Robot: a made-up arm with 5 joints.
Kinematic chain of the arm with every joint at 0, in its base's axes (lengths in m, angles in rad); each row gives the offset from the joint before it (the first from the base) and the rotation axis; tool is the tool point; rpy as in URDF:
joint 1: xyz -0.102 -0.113 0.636 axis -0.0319 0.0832 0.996
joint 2: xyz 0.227 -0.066 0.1 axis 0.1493 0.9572 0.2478
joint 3: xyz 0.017 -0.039 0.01 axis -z
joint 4: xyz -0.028 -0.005 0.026 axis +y
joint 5: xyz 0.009 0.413 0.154 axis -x
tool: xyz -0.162 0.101 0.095 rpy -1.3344 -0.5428 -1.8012
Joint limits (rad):
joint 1: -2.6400..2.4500
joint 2: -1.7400..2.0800
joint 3: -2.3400..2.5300
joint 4: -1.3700..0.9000
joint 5: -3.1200..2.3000
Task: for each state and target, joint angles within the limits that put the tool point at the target. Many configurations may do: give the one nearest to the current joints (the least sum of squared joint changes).
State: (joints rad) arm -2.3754 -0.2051 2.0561 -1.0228 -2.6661
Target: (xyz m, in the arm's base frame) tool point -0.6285 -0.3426 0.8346
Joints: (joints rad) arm -2.5673 -0.4205 1.9957 -0.9479 -2.6625
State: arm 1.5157 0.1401 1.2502 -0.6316 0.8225
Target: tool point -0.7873 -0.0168 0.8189
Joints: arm 2.4131 0.0433 0.9671 -0.5220 0.6408
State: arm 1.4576 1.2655 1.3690 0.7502 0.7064
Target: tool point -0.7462 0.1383 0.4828
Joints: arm 2.2245 1.1919 1.0712 0.6126 0.6640
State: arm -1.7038 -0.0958 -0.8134 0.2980 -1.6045
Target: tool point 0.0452 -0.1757 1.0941
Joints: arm -1.6112 -0.0716 -0.4616 0.6150 -1.3744
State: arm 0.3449 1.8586 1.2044 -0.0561 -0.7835
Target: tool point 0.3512 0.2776 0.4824
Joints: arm 0.1039 1.7303 1.2636 0.0507 -0.8126
